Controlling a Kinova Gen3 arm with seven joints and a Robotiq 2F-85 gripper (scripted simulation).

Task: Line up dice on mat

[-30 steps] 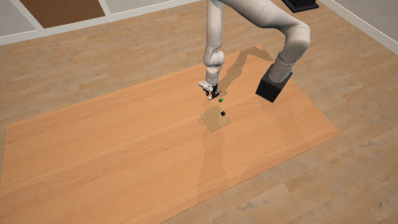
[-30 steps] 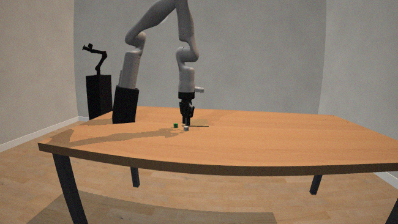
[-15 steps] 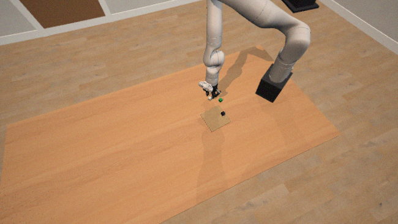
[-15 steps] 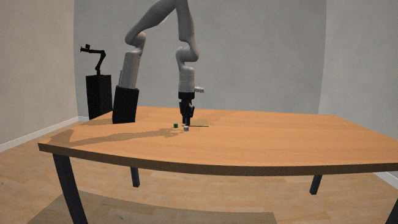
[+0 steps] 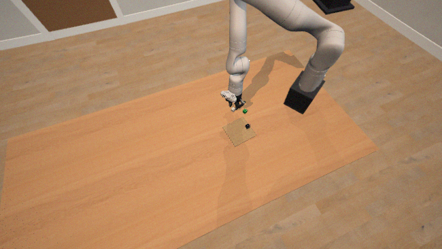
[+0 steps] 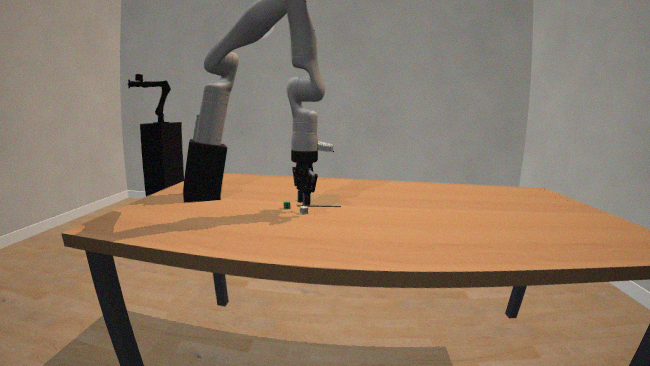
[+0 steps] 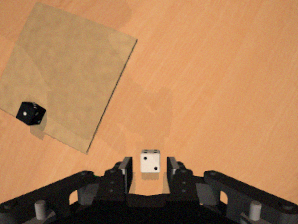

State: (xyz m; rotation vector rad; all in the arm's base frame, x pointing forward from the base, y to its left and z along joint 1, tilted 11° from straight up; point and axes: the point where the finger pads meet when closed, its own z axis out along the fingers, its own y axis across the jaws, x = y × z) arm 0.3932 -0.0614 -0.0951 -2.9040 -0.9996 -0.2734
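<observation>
My gripper is now 4 cm above the white die. Round my hand: black die: 13 cm to the left, 4 cm behind, 3 cm below; then tan mat: 14 cm to the left, 4 cm below, 1 cm ahead; then green die: 6 cm behind, 4 cm below, 3 cm to the left.
</observation>
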